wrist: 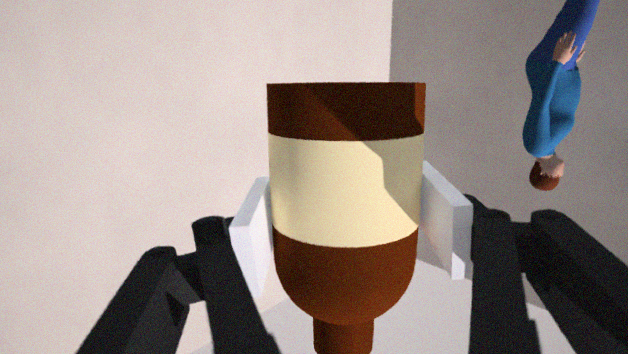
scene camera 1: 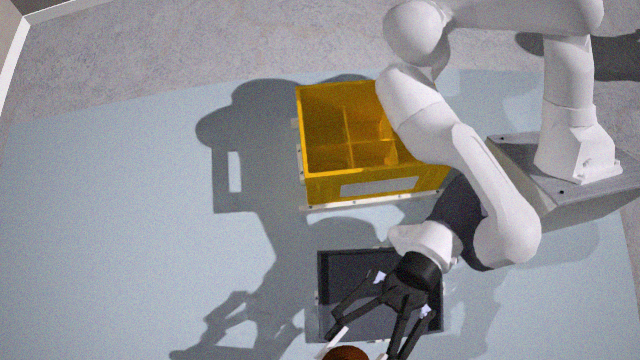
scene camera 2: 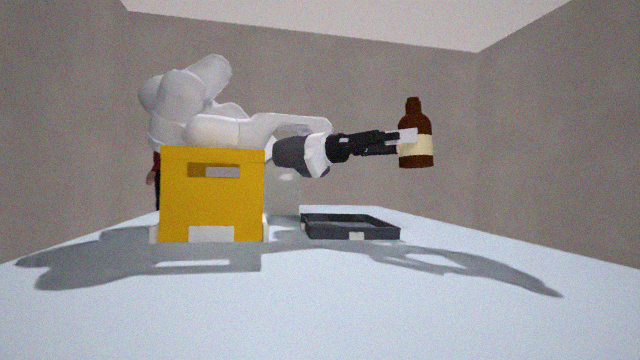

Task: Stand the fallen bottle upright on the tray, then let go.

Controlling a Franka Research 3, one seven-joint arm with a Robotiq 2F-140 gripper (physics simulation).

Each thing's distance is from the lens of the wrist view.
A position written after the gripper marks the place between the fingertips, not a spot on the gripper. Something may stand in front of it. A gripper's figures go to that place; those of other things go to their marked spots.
gripper (wrist: 343,195): 20 cm
brown bottle (wrist: 345,158): 15 cm
